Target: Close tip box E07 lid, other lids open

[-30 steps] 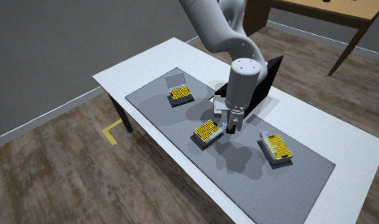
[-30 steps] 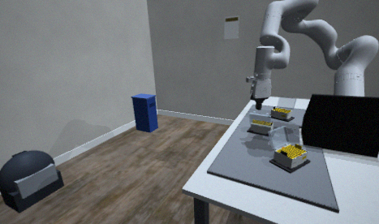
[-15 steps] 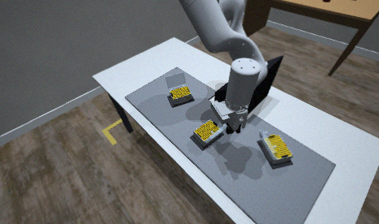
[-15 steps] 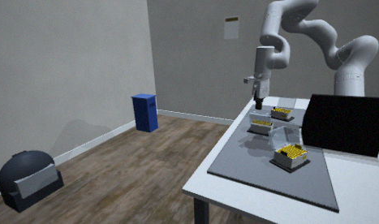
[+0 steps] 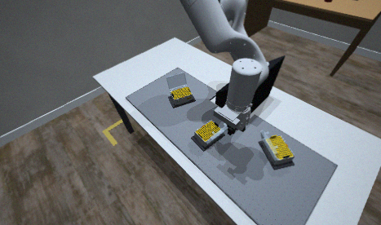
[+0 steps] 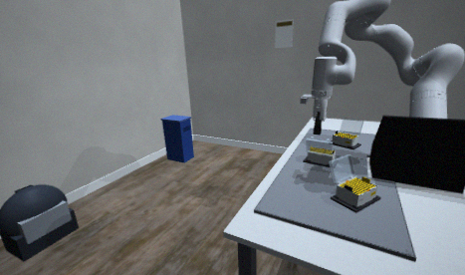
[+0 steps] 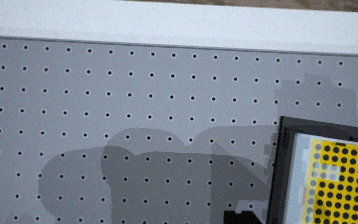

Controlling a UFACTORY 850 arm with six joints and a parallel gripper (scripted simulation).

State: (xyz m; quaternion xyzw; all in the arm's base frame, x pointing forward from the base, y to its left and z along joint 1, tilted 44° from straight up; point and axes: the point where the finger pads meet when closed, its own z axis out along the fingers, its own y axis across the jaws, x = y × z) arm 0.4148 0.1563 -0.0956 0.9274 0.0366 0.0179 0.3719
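Right now my hand is 1 cm past the clear lid, 7 cm to the left of it and 11 cm above it. Also, from my hand: tip box lid 13 cm behind, 13 cm to the left, 11 cm below; tip box 17 cm behind, 16 cm to the left, 14 cm below.
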